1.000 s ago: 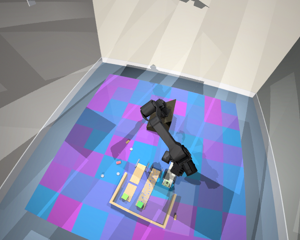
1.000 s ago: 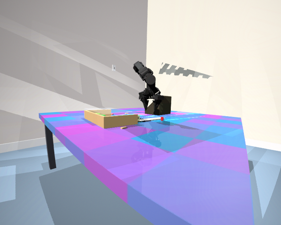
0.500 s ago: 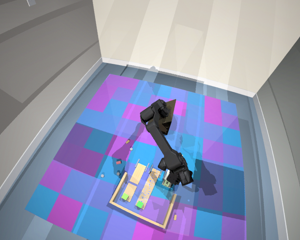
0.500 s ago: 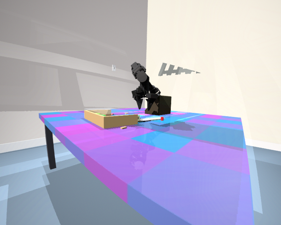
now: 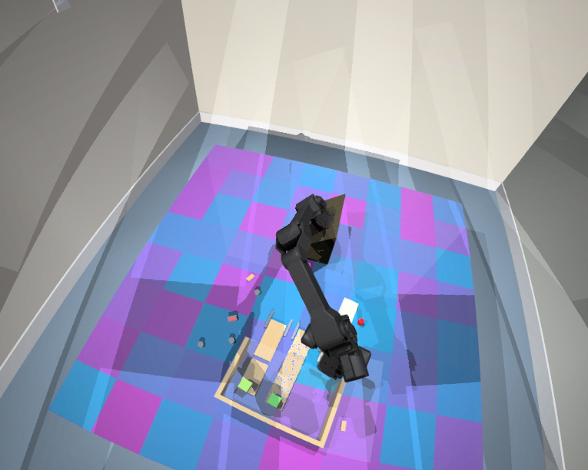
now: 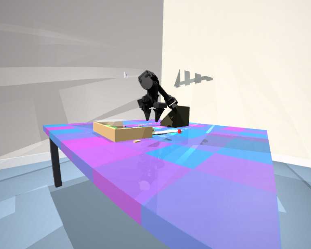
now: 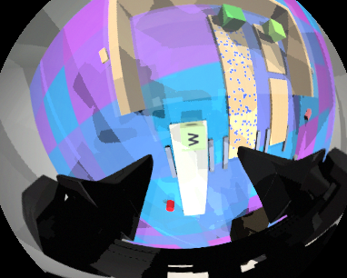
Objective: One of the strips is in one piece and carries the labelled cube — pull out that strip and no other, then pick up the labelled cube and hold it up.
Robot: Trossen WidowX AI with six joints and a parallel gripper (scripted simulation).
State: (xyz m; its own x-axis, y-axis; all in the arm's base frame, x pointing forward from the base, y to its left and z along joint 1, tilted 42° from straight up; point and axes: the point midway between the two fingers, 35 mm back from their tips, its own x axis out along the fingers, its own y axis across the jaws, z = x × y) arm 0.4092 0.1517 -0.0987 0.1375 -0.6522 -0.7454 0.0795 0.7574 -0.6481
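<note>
Right now the labelled cube is 50 mm below my gripper tip. Also, from my gripper tip: pink block 10 mm ahead, 330 mm to the right, 60 mm below; then white strip 100 mm behind, 10 mm to the left, 70 mm below; then red cylinder 160 mm behind, 60 mm to the left, 60 mm below.
</note>
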